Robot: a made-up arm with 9 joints. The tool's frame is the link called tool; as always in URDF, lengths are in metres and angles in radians. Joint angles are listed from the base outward.
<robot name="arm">
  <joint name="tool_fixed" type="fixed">
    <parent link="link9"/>
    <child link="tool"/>
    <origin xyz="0.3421 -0.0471 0.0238" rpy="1.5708 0 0"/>
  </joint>
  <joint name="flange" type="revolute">
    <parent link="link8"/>
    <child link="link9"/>
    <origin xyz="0.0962 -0.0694 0.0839" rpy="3.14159 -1.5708 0"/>
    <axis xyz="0 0 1"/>
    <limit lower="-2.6" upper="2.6"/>
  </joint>
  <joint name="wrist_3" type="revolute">
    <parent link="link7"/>
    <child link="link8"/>
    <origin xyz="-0.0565 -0.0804 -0.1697" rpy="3.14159 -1.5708 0"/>
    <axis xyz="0 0 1"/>
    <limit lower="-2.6" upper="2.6"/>
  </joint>
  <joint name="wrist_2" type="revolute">
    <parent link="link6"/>
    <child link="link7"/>
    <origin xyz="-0.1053 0.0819 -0.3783" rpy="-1.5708 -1.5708 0"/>
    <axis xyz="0 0 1"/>
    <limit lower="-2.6" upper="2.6"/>
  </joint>
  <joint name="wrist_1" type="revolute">
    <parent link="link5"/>
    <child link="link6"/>
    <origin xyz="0.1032 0.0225 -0.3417" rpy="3.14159 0 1.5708"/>
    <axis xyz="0 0 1"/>
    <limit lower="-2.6" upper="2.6"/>
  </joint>
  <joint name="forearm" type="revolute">
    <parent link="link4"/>
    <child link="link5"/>
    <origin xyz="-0.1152 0.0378 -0.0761" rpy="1.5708 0 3.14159"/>
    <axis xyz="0 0 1"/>
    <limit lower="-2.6" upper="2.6"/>
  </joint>
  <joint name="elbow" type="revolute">
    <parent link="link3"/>
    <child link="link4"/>
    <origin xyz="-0.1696 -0.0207 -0.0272" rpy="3.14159 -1.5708 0"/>
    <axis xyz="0 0 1"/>
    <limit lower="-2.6" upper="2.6"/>
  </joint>
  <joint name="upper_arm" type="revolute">
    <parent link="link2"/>
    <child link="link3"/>
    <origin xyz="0.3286 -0.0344 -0.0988" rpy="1.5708 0 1.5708"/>
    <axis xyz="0 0 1"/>
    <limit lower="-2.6" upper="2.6"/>
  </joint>
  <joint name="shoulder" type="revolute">
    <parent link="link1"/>
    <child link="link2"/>
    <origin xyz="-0.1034 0.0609 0.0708" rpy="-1.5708 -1.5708 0"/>
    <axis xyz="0 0 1"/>
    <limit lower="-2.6" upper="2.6"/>
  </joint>
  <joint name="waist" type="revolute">
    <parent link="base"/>
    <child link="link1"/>
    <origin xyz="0 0 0.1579" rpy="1.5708 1.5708 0"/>
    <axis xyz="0 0 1"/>
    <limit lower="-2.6" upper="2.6"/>
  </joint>
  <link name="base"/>
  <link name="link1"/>
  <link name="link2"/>
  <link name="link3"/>
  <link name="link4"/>
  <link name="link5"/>
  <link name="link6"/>
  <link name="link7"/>
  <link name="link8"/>
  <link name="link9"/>
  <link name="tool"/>
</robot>
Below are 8 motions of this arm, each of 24 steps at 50 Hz.
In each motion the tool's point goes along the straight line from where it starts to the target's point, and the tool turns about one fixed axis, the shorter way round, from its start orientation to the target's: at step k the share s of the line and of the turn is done. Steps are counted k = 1, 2, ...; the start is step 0. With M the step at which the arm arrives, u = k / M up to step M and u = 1 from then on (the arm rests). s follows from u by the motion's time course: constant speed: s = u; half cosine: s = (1 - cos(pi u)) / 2; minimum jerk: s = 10 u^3 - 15 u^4 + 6 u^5.
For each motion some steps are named. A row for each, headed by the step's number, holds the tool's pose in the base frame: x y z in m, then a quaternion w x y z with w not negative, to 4 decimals.
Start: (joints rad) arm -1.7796 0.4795 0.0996 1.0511 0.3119 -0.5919 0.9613 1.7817 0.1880
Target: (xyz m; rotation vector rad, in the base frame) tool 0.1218 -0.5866 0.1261 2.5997 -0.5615 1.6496
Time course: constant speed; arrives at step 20
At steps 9, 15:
9: 0.0692 -0.6096 0.0322 0.0800 -0.5235 0.2823 -0.7999
15: 0.0979 -0.5971 0.0834 0.0340 -0.7074 0.2317 -0.6669

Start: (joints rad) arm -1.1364 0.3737 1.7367 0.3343 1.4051 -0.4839 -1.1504 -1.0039 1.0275
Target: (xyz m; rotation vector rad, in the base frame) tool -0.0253 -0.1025 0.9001 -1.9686 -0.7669 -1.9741
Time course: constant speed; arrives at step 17
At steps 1, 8, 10, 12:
1: 0.1589 -0.1336 0.7349 0.1792 -0.7902 -0.1405 -0.5690
8: 0.0783 -0.1200 0.8072 0.1562 -0.7439 -0.1953 -0.6197
10: 0.0553 -0.1161 0.8278 0.1494 -0.7296 -0.2106 -0.6333
12: 0.0323 -0.1122 0.8485 0.1425 -0.7147 -0.2258 -0.6464

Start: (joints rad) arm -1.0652 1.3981 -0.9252 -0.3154 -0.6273 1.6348 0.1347 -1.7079 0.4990
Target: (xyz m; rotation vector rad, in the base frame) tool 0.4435 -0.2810 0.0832 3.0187 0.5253 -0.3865
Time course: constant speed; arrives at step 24
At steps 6, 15, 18, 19, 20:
6: 0.2795 -0.0732 0.1791 0.0781 0.9017 0.4234 0.0398
15: 0.3615 -0.1771 0.1311 0.0530 0.9513 0.3005 -0.0432
18: 0.3888 -0.2117 0.1152 0.0444 0.9626 0.2577 -0.0707
19: 0.3979 -0.2233 0.1098 0.0414 0.9658 0.2432 -0.0798
20: 0.4070 -0.2348 0.1045 0.0385 0.9687 0.2287 -0.0890

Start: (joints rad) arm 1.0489 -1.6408 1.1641 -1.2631 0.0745 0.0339 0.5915 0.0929 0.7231
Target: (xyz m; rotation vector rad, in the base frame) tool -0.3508 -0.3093 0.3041 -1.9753 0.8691 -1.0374
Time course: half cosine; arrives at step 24
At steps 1, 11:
1: -0.2845 -0.2493 0.1630 0.2440 -0.8747 0.0857 -0.4100
11: -0.3131 -0.2752 0.2240 0.2996 -0.8378 0.1970 -0.4117

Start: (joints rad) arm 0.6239 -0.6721 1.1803 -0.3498 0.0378 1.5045 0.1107 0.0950 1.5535
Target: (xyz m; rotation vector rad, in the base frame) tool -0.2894 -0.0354 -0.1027 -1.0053 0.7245 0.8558
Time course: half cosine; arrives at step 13
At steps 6, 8, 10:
6: -0.2914 -0.0267 -0.0746 0.7331 -0.4212 0.3101 0.4347
8: -0.2906 -0.0304 -0.0865 0.7320 -0.4364 0.3182 0.4153
10: -0.2899 -0.0335 -0.0964 0.7307 -0.4487 0.3248 0.3991

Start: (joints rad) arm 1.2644 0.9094 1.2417 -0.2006 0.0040 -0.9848 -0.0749 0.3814 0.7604
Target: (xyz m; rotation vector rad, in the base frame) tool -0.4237 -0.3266 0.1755 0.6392 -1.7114 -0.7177
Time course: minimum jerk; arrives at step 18
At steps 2, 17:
2: -0.2836 -0.2302 0.1425 0.6445 0.3035 -0.6881 -0.1379
17: -0.4235 -0.3264 0.1754 0.5560 0.2708 -0.7248 -0.3037

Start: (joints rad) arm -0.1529 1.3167 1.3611 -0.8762 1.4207 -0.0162 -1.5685 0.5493 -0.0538
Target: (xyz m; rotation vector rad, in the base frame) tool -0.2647 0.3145 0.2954 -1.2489 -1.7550 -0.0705
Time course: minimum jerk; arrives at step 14
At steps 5, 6, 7, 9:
5: -0.3364 0.3819 0.1436 0.3945 -0.4947 -0.7683 0.0971
6: -0.3248 0.3710 0.1681 0.4080 -0.4981 -0.7613 0.0769
7: -0.3123 0.3592 0.1947 0.4223 -0.5014 -0.7532 0.0548
9: -0.2881 0.3365 0.2458 0.4489 -0.5067 -0.7360 0.0124

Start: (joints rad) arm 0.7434 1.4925 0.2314 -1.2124 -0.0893 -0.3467 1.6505 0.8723 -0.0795
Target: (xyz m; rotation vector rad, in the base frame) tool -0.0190 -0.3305 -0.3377 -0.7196 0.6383 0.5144
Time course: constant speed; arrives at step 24
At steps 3, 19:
3: -0.0506 -0.0982 -0.0485 0.8516 0.1972 0.0887 0.4776
19: -0.0265 -0.2752 -0.2688 0.8868 -0.2183 0.2606 0.3132

